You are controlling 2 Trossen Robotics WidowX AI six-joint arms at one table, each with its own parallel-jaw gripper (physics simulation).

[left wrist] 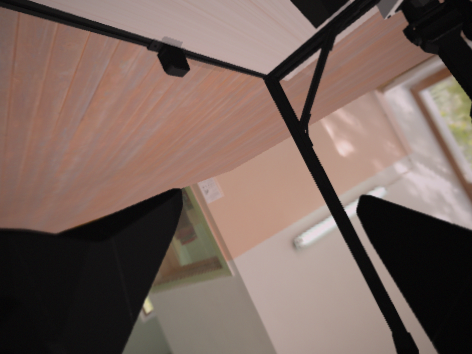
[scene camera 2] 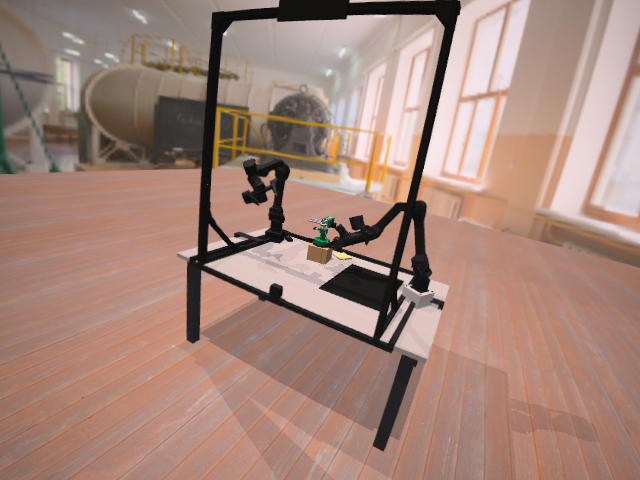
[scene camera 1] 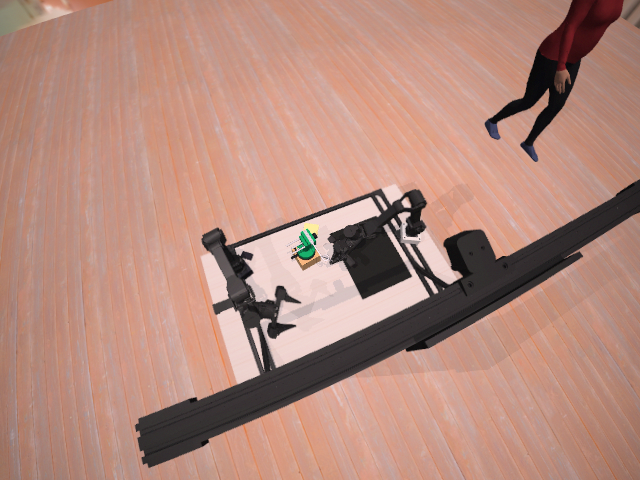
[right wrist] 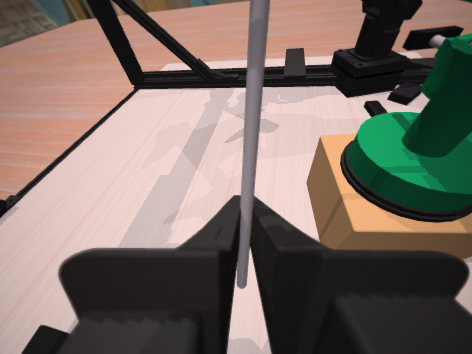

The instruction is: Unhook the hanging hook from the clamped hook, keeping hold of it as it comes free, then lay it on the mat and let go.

Labels:
left gripper: open, holds nothing
right gripper: grips a hanging hook

